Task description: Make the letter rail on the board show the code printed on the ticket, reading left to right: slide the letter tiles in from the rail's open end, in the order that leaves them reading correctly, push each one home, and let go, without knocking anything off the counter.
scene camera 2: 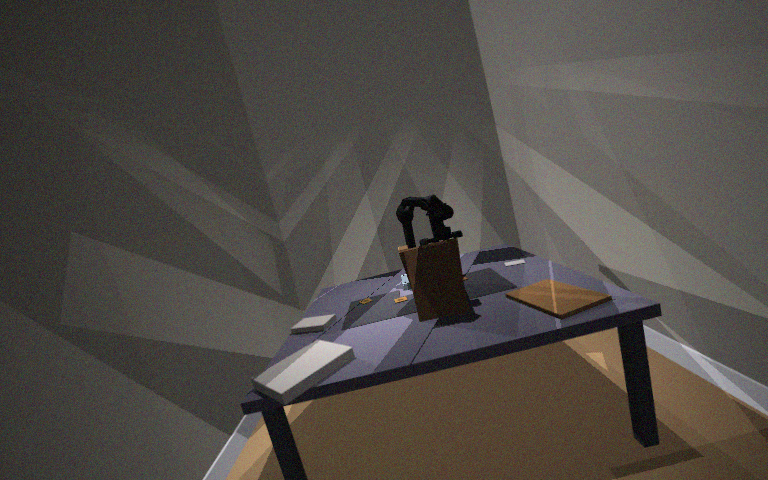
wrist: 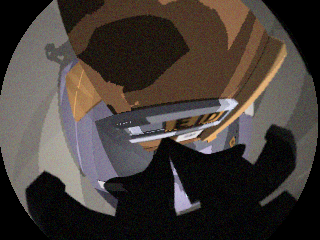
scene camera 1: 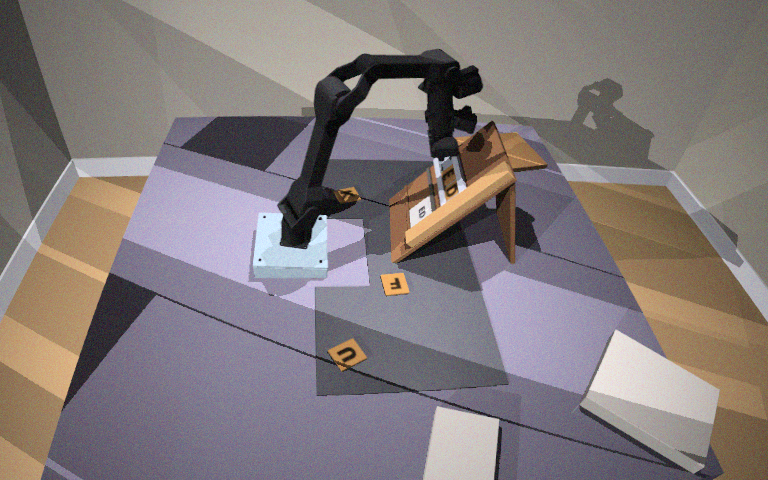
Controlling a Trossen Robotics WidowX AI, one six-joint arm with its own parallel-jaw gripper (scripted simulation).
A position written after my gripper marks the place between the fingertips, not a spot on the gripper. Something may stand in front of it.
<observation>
My gripper (scene camera 1: 441,160) is shut and holds nothing. I also see a letter tile (scene camera 1: 347,354), a white box (scene camera 1: 655,401), a flat wooden slab (scene camera 2: 560,300) and a wooden letter board (scene camera 1: 482,169).
The white box also shows in scene camera 2 (scene camera 2: 293,376). The flat wooden slab shows as well in the wrist view (wrist: 82,96) and in scene camera 1 (scene camera 1: 522,157). My gripper shows as well in the wrist view (wrist: 165,140). The wrist view does not show the white box, which is hidden by the wooden letter board.
</observation>
